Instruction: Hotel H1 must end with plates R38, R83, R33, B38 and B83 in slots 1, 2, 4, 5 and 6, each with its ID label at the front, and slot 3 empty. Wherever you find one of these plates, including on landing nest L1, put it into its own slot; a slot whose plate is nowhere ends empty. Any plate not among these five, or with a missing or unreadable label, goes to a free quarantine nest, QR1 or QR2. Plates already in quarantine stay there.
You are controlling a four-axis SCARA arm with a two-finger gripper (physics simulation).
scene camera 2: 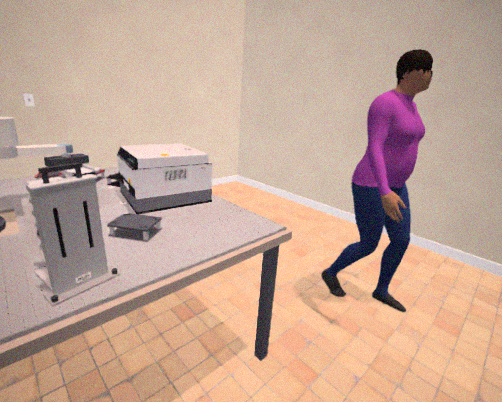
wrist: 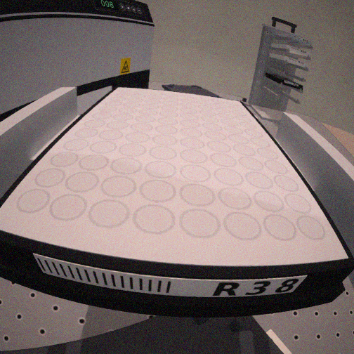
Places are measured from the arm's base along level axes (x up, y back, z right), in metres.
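Where they show: gripper, fingertip midpoint: (scene camera 2: 82, 171).
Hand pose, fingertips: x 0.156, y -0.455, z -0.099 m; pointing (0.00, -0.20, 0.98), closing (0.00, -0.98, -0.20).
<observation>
Things, the pixels of their top centre, and the offset from my fingertips. Level surfaces: height alone.
- white instrument at its top centre: (scene camera 2: 162, 149) dx +0.110, dy -0.339, dz +0.178 m
- table at its surface level: dx -0.143 m
- low dark nest at its top centre: (scene camera 2: 135, 219) dx -0.089, dy -0.056, dz +0.497 m
My gripper (scene camera 2: 66, 160) (wrist: 178, 113) is shut on plate R38 (wrist: 175, 185), with a finger along each long side. The plate has a pale top with round wells and a black rim. Its barcode label, reading R38, faces the wrist camera. The hotel (scene camera 2: 75, 235) (wrist: 259, 75) is a grey tower with a handle, at the left in scene camera 2 and at the back right in the wrist view. A dark plate (wrist: 284, 81) with a pale label, too small to read, sits on one of its lower shelves. I cannot tell whether the other pale shelf edges carry plates.
A white instrument (scene camera 2: 165, 175) (wrist: 75, 55) with a dark base stands on the table (scene camera 2: 215, 235). A low dark nest (scene camera 2: 135, 222) (wrist: 190, 91) stands between it and the hotel. A dark shape lies under the held plate. A person (scene camera 2: 392, 140) is beyond the table.
</observation>
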